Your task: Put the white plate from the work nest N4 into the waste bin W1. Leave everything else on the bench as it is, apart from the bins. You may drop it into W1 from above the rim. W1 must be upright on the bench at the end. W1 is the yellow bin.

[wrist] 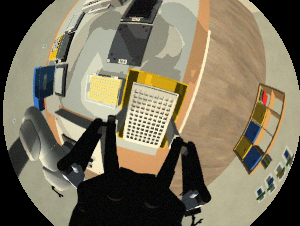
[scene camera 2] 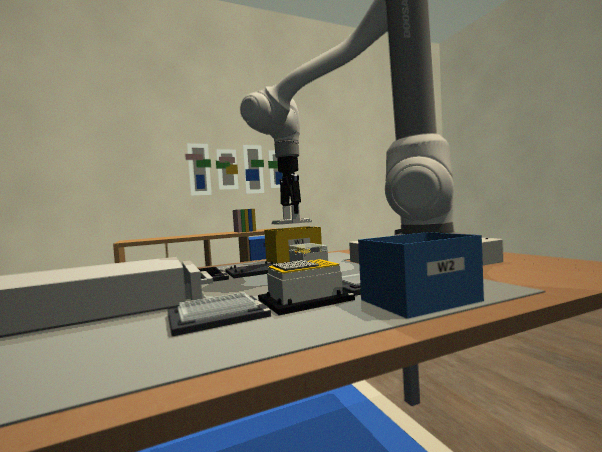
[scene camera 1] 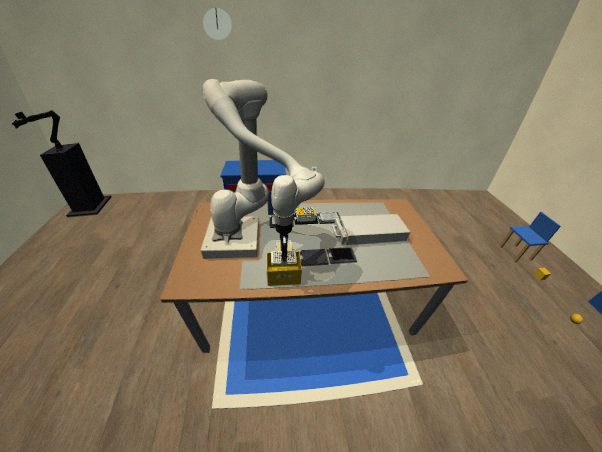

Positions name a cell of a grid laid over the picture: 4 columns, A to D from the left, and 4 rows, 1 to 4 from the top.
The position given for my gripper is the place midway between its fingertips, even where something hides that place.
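You've got my gripper (scene camera 2: B2) in the scene, and the same gripper (wrist: B3) is visible in the wrist view too. There's also a plate (wrist: C2) that I can see.
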